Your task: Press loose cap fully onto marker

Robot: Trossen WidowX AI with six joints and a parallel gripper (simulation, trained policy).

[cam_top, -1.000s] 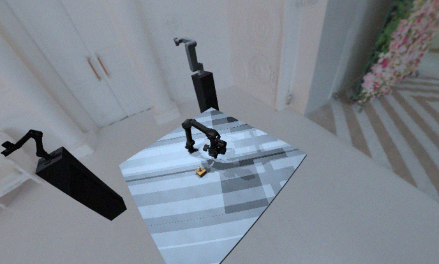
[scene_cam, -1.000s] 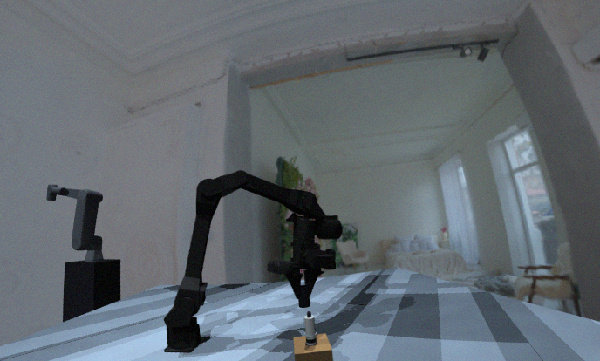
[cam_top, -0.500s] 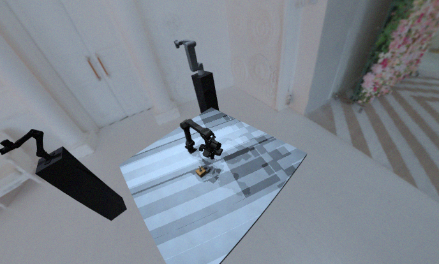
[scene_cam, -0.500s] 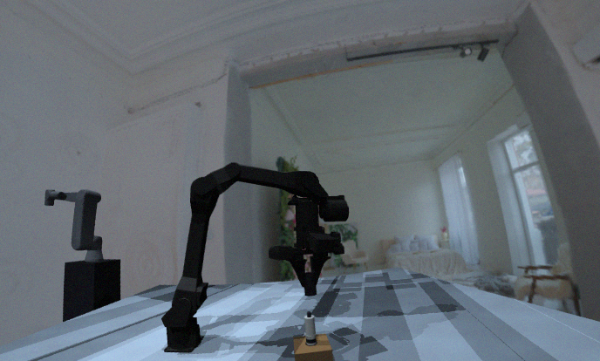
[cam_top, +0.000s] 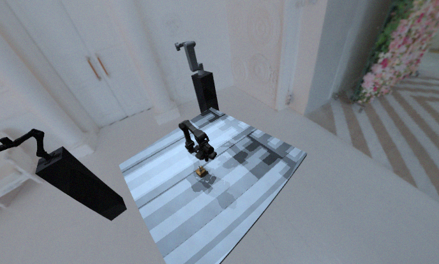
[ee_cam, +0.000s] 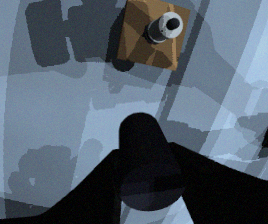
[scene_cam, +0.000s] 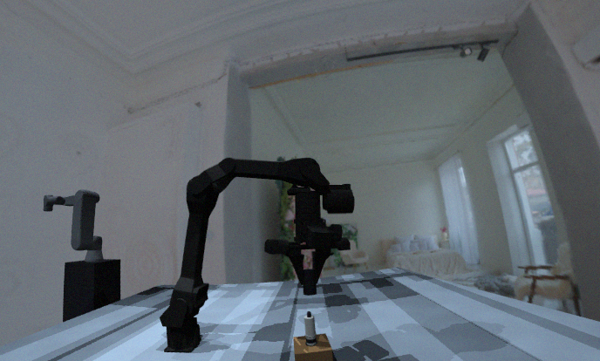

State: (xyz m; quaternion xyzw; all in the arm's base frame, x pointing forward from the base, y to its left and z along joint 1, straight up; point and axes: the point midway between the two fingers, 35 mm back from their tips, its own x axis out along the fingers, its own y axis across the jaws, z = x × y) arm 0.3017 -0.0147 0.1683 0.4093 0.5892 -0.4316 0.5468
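The white marker lies 8 cm to the right of my gripper tip, 6 cm below it and 1 cm behind it. Round my gripper tip: dark cap: 1 cm above; holder block: 11 cm below, 8 cm to the right, 1 cm behind.
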